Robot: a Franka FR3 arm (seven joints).
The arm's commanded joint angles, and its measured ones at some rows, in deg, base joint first. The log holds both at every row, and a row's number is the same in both.
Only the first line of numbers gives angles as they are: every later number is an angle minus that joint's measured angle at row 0.
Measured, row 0: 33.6, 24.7, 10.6, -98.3, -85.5, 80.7, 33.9
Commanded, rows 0 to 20: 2.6, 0.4, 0.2, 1.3, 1.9, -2.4, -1.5; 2.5, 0.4, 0.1, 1.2, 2.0, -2.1, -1.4; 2.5, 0.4, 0.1, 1.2, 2.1, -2.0, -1.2; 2.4, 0.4, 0.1, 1.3, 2.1, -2.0, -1.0; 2.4, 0.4, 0.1, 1.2, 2.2, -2.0, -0.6; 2.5, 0.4, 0.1, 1.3, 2.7, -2.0, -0.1; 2.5, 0.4, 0.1, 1.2, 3.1, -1.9, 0.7; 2.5, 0.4, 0.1, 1.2, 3.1, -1.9, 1.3; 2.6, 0.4, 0.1, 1.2, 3.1, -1.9, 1.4; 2.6, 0.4, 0.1, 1.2, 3.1, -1.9, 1.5; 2.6, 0.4, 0.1, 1.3, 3.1, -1.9, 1.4; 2.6, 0.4, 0.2, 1.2, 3.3, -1.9, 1.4; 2.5, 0.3, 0.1, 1.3, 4.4, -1.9, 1.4; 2.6, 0.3, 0.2, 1.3, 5.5, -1.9, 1.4; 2.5, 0.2, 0.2, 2.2, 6.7, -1.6, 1.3; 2.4, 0.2, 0.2, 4.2, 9.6, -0.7, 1.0; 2.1, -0.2, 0.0, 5.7, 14.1, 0.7, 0.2; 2.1, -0.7, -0.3, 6.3, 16.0, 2.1, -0.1; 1.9, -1.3, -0.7, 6.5, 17.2, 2.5, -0.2; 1.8, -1.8, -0.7, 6.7, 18.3, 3.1, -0.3; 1.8, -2.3, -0.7, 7.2, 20.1, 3.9, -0.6
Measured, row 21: 2.6, -0.6, -0.5, 5.7, 15.1, 1.1, 0.5
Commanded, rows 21 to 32: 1.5, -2.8, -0.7, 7.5, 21.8, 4.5, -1.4; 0.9, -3.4, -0.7, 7.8, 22.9, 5.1, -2.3; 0.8, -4.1, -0.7, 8.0, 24.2, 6.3, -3.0; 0.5, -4.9, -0.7, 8.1, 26.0, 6.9, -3.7; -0.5, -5.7, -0.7, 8.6, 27.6, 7.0, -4.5; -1.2, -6.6, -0.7, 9.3, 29.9, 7.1, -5.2; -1.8, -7.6, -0.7, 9.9, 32.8, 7.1, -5.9; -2.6, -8.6, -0.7, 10.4, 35.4, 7.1, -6.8; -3.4, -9.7, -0.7, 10.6, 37.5, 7.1, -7.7; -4.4, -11.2, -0.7, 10.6, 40.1, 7.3, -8.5; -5.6, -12.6, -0.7, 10.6, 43.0, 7.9, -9.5; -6.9, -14.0, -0.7, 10.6, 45.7, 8.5, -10.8
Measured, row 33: -3.1, -9.5, -1.1, 11.2, 38.1, 6.0, -6.9
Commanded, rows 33 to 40: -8.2, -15.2, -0.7, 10.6, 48.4, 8.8, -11.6; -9.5, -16.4, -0.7, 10.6, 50.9, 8.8, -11.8; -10.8, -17.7, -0.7, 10.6, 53.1, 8.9, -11.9; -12.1, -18.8, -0.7, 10.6, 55.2, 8.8, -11.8; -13.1, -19.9, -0.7, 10.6, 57.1, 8.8, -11.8; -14.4, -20.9, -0.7, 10.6, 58.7, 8.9, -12.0; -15.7, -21.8, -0.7, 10.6, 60.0, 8.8, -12.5; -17.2, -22.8, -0.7, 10.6, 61.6, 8.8, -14.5
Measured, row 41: -12.9, -19.7, -1.3, 11.5, 56.6, 7.5, -11.2
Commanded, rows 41 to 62: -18.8, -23.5, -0.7, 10.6, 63.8, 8.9, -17.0; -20.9, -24.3, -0.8, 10.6, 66.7, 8.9, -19.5; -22.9, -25.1, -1.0, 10.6, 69.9, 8.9, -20.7; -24.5, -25.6, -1.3, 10.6, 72.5, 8.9, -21.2; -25.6, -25.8, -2.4, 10.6, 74.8, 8.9, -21.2; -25.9, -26.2, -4.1, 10.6, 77.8, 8.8, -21.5; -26.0, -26.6, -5.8, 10.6, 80.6, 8.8, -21.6; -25.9, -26.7, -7.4, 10.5, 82.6, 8.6, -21.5; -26.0, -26.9, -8.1, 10.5, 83.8, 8.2, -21.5; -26.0, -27.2, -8.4, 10.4, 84.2, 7.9, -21.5; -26.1, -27.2, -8.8, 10.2, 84.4, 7.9, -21.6; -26.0, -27.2, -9.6, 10.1, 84.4, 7.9, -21.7; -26.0, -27.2, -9.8, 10.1, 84.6, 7.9, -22.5; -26.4, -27.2, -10.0, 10.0, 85.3, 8.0, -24.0; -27.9, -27.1, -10.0, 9.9, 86.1, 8.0, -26.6; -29.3, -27.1, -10.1, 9.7, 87.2, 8.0, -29.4; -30.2, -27.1, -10.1, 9.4, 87.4, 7.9, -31.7; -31.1, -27.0, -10.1, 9.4, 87.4, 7.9, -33.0; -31.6, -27.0, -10.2, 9.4, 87.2, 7.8, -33.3; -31.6, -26.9, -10.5, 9.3, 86.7, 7.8, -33.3; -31.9, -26.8, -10.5, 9.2, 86.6, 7.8, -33.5; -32.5, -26.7, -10.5, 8.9, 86.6, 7.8, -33.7
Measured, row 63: -30.7, -26.2, -10.9, 10.5, 85.2, 7.5, -31.6
